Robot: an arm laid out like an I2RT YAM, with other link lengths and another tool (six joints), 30 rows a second.
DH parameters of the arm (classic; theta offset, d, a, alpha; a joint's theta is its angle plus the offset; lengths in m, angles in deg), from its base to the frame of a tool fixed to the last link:
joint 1: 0 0.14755 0.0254 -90
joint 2: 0 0 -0.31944 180
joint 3: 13.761 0 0.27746 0
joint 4: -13.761 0.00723 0.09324 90
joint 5: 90 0.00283 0 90
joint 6: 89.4 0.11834 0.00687 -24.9
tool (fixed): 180 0.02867 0 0
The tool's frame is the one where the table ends.
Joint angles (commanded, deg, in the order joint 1, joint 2, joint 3, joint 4, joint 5, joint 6), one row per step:
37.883 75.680 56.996 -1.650 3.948 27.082
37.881 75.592 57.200 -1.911 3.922 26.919
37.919 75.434 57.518 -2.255 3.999 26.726
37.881 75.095 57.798 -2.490 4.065 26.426
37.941 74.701 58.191 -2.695 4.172 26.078
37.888 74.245 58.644 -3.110 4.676 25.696
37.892 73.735 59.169 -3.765 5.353 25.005
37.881 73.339 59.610 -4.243 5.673 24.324
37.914 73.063 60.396 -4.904 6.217 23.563
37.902 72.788 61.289 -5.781 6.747 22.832
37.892 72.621 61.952 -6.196 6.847 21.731
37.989 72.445 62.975 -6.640 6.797 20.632
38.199 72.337 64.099 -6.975 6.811 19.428
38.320 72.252 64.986 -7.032 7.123 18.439
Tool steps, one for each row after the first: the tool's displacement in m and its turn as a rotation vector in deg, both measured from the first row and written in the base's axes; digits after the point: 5 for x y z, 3 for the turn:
-0.00029 -0.00016 0.00137 -0.101 -0.104 0.079
-0.00073 -0.00039 0.00392 -0.192 -0.325 0.111
-0.00130 -0.00142 0.00785 -0.209 -0.798 0.113
-0.00227 -0.00194 0.01327 -0.153 -1.460 0.186
-0.00248 -0.00425 0.01882 -0.288 -2.148 -0.219
-0.00312 -0.00689 0.02438 -0.782 -2.933 -0.631
-0.00387 -0.00863 0.02906 -1.188 -3.623 -0.730
-0.00400 -0.01018 0.03516 -1.693 -4.423 -0.976
-0.00415 -0.01214 0.04136 -2.242 -5.111 -1.265
-0.00442 -0.01281 0.04648 -2.896 -6.007 -1.037
-0.00525 -0.01242 0.05472 -3.292 -7.149 -0.589
-0.00621 -0.01127 0.06378 -3.696 -8.472 -0.081
-0.00622 -0.01118 0.07175 -4.006 -9.736 -0.029

